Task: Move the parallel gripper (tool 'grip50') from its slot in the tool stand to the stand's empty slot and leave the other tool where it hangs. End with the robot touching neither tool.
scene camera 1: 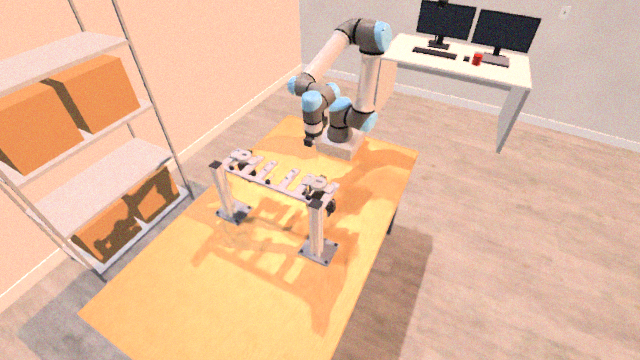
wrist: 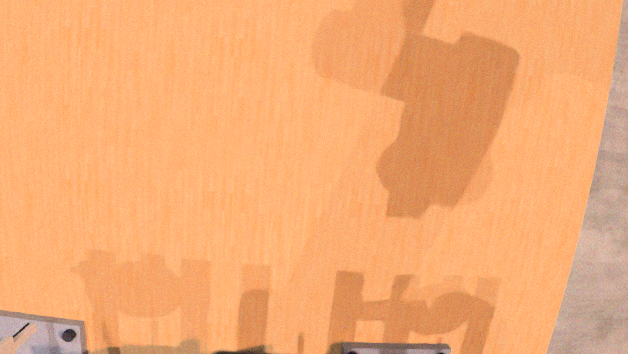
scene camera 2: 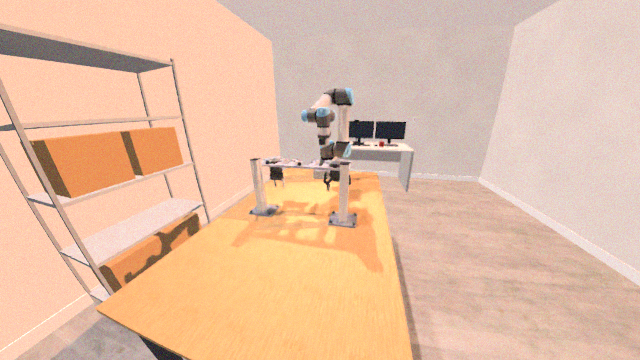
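Seen in the pictures: arm's base, origin of the base link: (scene camera 1: pixel 339 134).
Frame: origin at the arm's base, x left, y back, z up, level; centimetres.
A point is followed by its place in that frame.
The tool stand (scene camera 1: pixel 316 230) @[x 10.8, y -77.7, z 11.0 cm] (scene camera 2: pixel 344 195) @[x 10.3, y -76.8, z 7.9 cm] (wrist: pixel 397 349) @[x 11.2, y -67.7, z -6.9 cm] has two posts on foot plates and a forked rail. A tool with two slim straight fingers, apparently the parallel gripper (scene camera 1: pixel 241 155) (scene camera 2: pixel 276 173), hangs in the left slot. The bulkier adaptive gripper (scene camera 1: pixel 317 183) (scene camera 2: pixel 332 176) hangs in the right slot by the post. The middle slot between them is empty. The arm's bare tool changer (scene camera 1: pixel 309 142) @[x -0.5, y -51.1, z 30.2 cm] (scene camera 2: pixel 324 142) @[x -0.2, y -50.8, z 29.1 cm] points down behind the rail, apart from both tools. No gripper shows on the arm, and neither tool shows clearly in the wrist view.
The arm's base (scene camera 1: pixel 341 145) @[x 3.4, y -9.0, z -0.5 cm] stands behind the rail on the wooden table (scene camera 1: pixel 200 300) @[x -25.7, y -109.0, z -8.1 cm] (scene camera 2: pixel 280 300) @[x -10.8, y -119.0, z -8.1 cm] (wrist: pixel 175 125) @[x -11.9, y -38.5, z -8.1 cm]. A shelf unit (scene camera 1: pixel 152 100) (scene camera 2: pixel 188 140) with orange boxes is at the left. A desk (scene camera 1: pixel 452 67) with two monitors stands behind. Shadows of arm and stand fall across the table.
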